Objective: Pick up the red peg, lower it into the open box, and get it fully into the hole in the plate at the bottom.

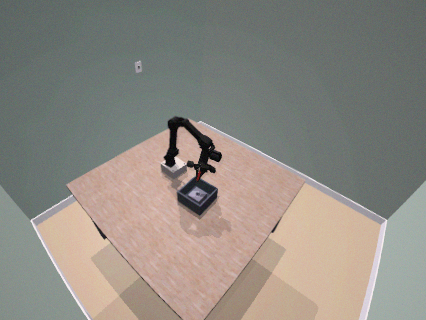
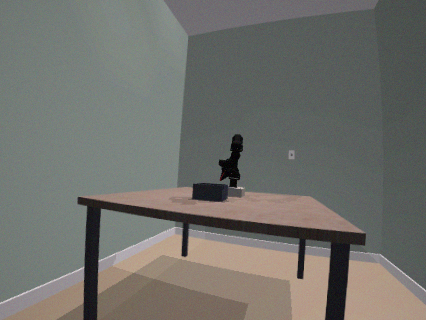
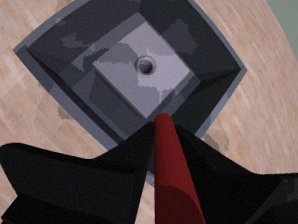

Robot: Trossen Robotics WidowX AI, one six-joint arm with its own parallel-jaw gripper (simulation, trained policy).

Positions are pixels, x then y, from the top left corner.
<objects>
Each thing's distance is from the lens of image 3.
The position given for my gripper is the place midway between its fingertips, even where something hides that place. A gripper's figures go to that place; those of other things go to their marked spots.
my gripper [image 3: 163, 129]: 0.10 m
dark box [image 3: 60, 53]: 0.20 m
grey plate [image 3: 141, 69]: 0.22 m
</objects>
